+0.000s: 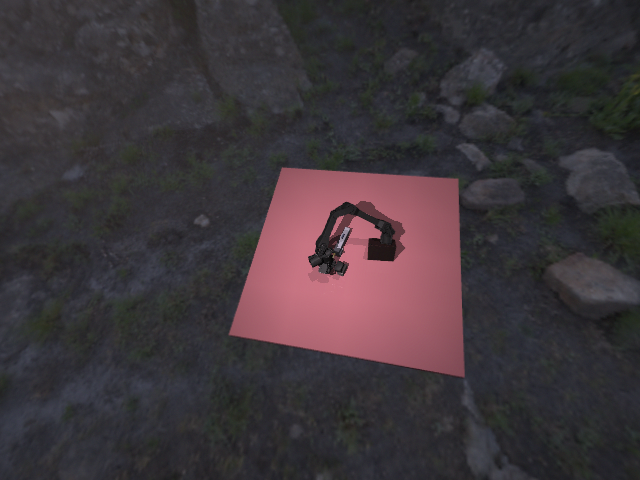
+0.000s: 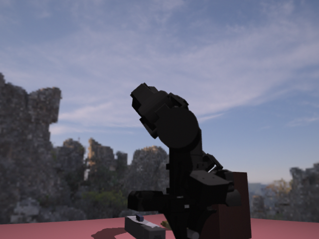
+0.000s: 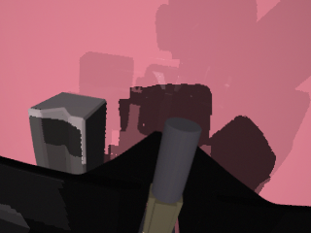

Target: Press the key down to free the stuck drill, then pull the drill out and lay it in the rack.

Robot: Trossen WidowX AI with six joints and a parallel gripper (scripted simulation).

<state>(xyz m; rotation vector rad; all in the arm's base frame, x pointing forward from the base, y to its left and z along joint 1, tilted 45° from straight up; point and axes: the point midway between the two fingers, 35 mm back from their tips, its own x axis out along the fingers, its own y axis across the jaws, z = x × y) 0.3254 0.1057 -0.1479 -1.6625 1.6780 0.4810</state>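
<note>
Right now the drill is 1 cm behind my gripper tip, 4 cm to the right of it and 3 cm above it. Also, from my gripper tip: small dark key 5 cm behind, 22 cm to the right, 1 cm above; grey block 4 cm behind, 20 cm to the right; dark rack 8 cm behind, 2 cm to the right, 3 cm below.
</note>
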